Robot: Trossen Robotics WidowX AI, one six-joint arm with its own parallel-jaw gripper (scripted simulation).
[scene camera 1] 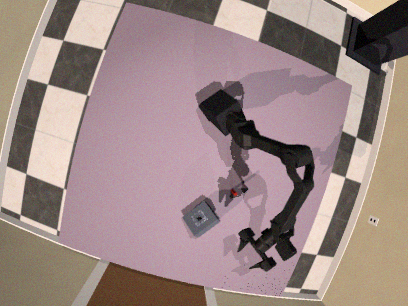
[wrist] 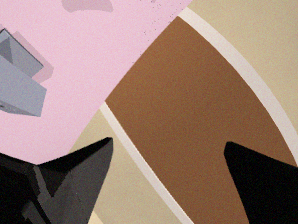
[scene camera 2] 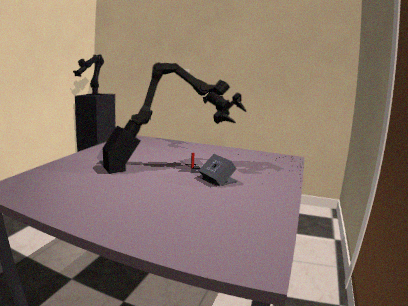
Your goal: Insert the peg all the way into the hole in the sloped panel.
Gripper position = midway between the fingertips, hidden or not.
I see my gripper (scene camera 1: 243, 260).
My gripper is seen too in the wrist view (wrist: 171, 147).
